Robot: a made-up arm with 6 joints. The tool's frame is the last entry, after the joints.
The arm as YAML. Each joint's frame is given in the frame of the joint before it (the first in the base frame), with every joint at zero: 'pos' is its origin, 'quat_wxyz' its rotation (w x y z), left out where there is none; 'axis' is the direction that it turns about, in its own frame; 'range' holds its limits. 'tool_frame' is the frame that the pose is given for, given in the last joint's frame.
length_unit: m
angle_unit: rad
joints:
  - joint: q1
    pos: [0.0, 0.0, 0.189]
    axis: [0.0, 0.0, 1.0]
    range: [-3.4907, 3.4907]
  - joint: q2
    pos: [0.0, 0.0, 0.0]
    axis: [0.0, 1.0, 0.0]
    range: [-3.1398, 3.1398]
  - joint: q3
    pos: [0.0, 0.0, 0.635]
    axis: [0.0, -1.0, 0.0]
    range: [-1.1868, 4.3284]
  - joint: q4
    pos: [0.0, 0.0, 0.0]
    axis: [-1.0, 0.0, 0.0]
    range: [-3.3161, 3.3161]
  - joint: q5
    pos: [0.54, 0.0, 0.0]
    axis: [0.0, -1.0, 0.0]
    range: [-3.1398, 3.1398]
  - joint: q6
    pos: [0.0, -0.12, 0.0]
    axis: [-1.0, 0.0, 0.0]
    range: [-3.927, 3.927]
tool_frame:
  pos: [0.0, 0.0, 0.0]
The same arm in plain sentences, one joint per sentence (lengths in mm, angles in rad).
The arm has six revolute joints in a row. What follows holds with every joint at zero, and every direction is one of the base frame's.
Joint 1 lies 189.0 mm along +z from the base frame's origin and rotates about +z, from -3.4907 to 3.4907 rad.
Joint 2 lies at the same point as joint 1 and rotates about +y, from -3.1398 to 3.1398 rad.
Joint 3 lies 635.0 mm along +z from joint 2 and rotates about -y, from -1.1868 to 4.3284 rad.
Joint 4 lies at the same point as joint 3 and rotates about -x, from -3.3161 to 3.3161 rad.
Joint 5 lies 540.0 mm along +x from joint 4 and rotates about -y, from -3.1398 to 3.1398 rad.
Joint 6 lies 120.0 mm along -y from joint 5 and rotates about -x, from -3.9270 to 3.9270 rad.
The tool frame, which is the frame that the pose is given for, lies at the same point as joint 6; its axes are parallel to the base frame's.

